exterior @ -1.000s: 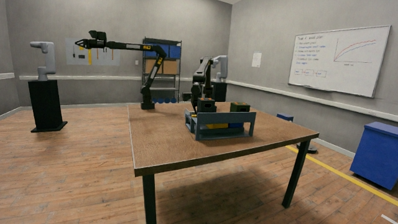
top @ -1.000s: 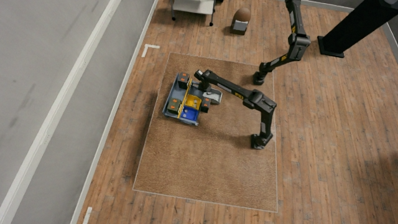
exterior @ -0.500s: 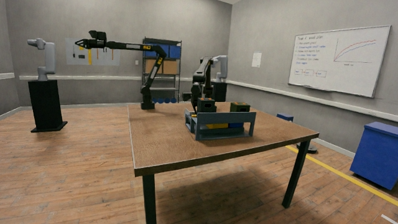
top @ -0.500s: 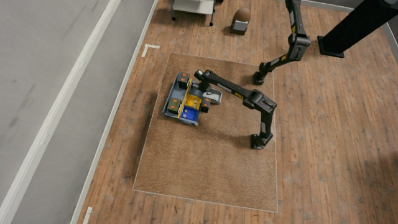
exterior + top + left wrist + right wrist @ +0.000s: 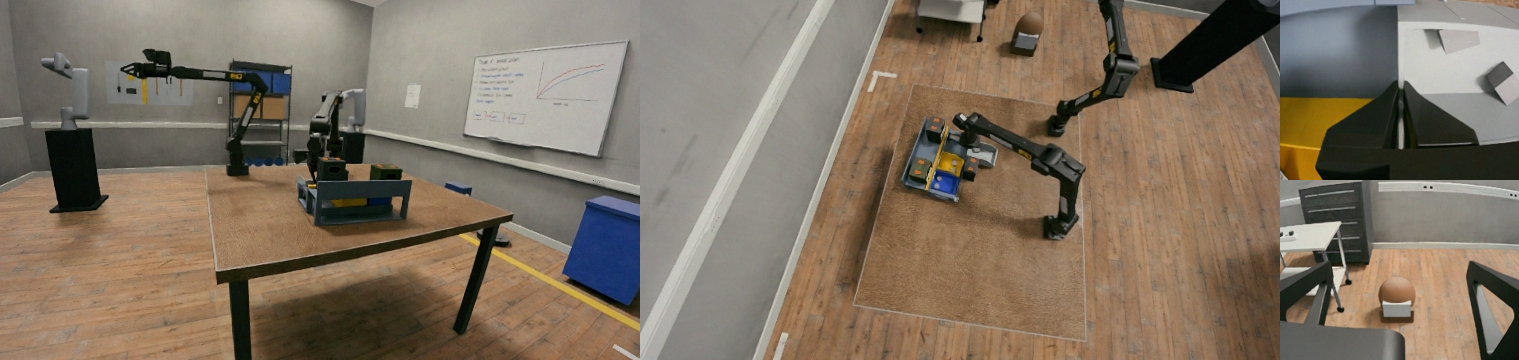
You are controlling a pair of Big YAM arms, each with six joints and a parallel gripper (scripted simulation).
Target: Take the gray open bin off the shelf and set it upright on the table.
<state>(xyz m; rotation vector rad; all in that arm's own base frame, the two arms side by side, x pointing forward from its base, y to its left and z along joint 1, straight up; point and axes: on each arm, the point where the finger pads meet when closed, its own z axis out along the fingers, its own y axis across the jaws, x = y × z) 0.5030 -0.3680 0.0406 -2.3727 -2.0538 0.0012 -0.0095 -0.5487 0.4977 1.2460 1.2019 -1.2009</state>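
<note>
The gray open bin lies 8 cm behind my left hand, 3 cm below it and 1 cm to the left of it. Round my left hand: blue-gray shelf (13 cm ahead, 10 cm to the left, 2 cm below); yellow bin (10 cm to the left, 10 cm ahead, 4 cm below); blue bin (21 cm to the left, 12 cm ahead, 4 cm below).
</note>
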